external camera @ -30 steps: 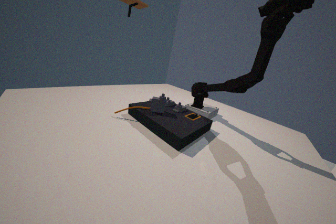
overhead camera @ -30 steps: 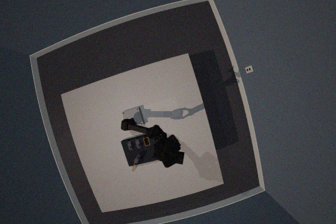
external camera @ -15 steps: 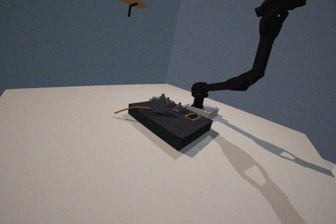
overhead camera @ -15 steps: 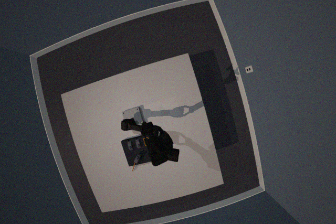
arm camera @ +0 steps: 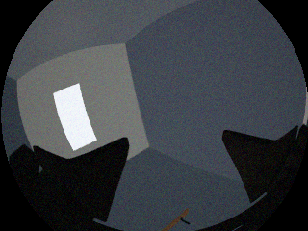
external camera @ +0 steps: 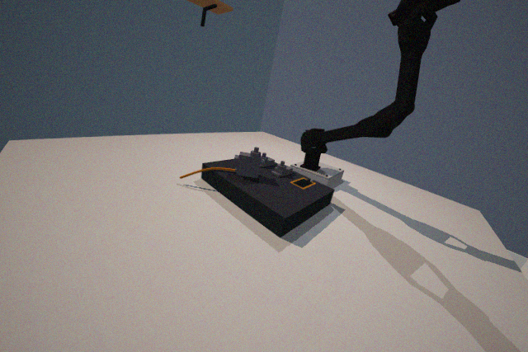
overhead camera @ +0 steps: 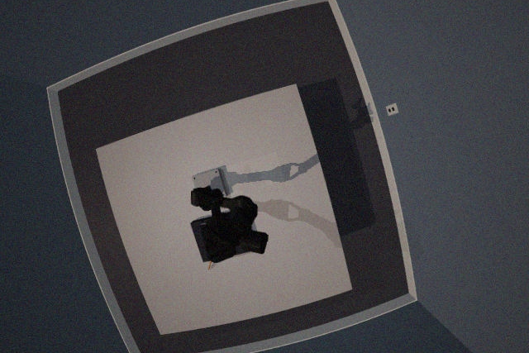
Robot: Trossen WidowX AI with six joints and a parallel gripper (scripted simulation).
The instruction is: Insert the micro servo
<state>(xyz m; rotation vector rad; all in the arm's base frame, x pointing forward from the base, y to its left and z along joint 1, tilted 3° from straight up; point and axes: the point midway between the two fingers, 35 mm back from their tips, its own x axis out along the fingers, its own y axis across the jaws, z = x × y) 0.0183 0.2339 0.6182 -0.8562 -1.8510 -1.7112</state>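
My gripper tip is 300 mm short of the dark deck, 250 mm to the left of it and 670 mm above it.
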